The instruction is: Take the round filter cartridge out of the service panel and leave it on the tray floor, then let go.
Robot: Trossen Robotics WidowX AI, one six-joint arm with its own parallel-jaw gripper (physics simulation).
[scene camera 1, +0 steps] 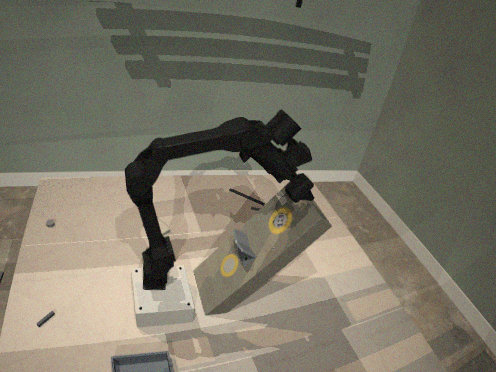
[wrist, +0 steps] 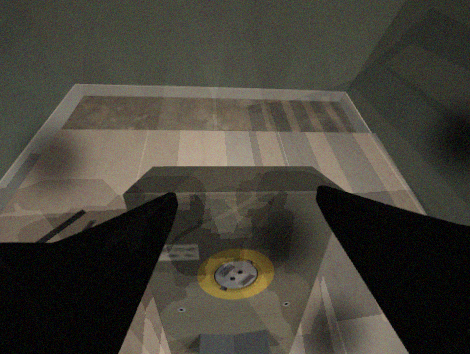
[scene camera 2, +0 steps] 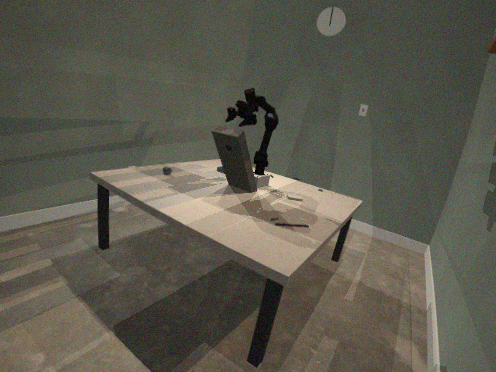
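The grey service panel stands tilted on the table. The round grey filter cartridge sits in its upper part, inside a yellow ring. My gripper is open and empty above the panel's top end. In the wrist view the cartridge lies below the level of the fingertips, between the two fingers and apart from both. The tray is partly cut off at the bottom of scene view 1; its floor shows in part.
A grey flap sticks out of the panel between the cartridge and a second yellow ring. The arm's white base stands beside the panel's low end. A thin black rod and a dark ball lie on the table.
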